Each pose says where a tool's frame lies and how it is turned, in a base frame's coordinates. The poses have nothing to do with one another.
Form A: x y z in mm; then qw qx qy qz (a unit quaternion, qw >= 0).
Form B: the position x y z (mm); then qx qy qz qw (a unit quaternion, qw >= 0). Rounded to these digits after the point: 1 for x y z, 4 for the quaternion.
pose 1, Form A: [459.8 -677.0 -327.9 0.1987 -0.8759 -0.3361 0.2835]
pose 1, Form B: [459.8 -677.0 -327.9 -0.8759 -0.3361 0.2835 0.1987]
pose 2, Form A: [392.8 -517.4 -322.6 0.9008 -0.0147 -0.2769 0.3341]
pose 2, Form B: [392.8 -517.4 -322.6 -0.0147 -0.2769 0.3341 0.9008]
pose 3, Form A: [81.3 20.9 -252.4 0.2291 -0.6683 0.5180 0.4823]
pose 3, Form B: [81.3 20.9 -252.4 -0.6683 0.5180 0.4823 0.2291]
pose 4, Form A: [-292.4 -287.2 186.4 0.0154 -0.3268 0.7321 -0.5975]
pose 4, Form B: [-292.4 -287.2 186.4 -0.3268 0.7321 -0.5975 0.0154]
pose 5, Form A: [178.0 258.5 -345.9 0.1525 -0.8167 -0.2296 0.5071]
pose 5, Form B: [178.0 258.5 -345.9 -0.8167 -0.2296 0.5071 0.1525]
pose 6, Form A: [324.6 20.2 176.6 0.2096 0.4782 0.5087 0.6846]
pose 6, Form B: [324.6 20.2 176.6 0.4782 0.5087 0.6846 0.2096]
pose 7, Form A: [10.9 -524.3 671.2 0.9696 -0.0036 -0.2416 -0.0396]
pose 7, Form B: [10.9 -524.3 671.2 -0.0036 -0.2416 -0.0396 0.9696]
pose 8, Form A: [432.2 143.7 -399.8 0.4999 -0.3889 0.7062 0.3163]
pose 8, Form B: [432.2 143.7 -399.8 -0.3889 0.7062 0.3163 0.4999]
